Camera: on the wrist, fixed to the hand. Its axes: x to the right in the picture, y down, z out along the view.
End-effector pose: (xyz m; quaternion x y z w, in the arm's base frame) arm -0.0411 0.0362 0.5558 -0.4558 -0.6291 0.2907 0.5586
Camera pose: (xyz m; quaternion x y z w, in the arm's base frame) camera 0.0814 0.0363 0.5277 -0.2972 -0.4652 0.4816 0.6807
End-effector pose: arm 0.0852 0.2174 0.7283 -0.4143 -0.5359 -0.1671 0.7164
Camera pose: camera 0.1911 0.1619 0.6895 -0.1882 -0.5160 0.0272 0.8352
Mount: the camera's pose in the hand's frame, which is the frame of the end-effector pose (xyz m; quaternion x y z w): -0.0074 0.0551 -0.1127 0.3120 0.0352 0.0461 0.9483
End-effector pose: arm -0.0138 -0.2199 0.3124 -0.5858 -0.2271 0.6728 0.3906
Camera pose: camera 0.0808 -0.2755 0.2511 -0.4678 0.0353 0.7063 0.5302
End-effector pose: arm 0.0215 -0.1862 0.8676 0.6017 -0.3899 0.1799 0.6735
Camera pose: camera 0.0124 -0.0657 0.9022 0.7564 -0.3176 0.3445 0.4564
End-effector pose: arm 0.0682 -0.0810 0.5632 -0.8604 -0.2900 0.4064 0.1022
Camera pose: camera 0.1729 -0.1232 0.6184 -0.8117 -0.1049 0.4503 0.3568
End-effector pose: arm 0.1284 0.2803 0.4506 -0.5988 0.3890 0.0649 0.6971
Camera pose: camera 0.0403 0.1984 0.4142 -0.3347 0.4413 -0.0488 0.8312
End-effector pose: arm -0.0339 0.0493 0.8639 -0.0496 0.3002 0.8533 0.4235
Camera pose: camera -0.0898 -0.0437 0.8005 0.0689 0.5681 0.7333 0.3672
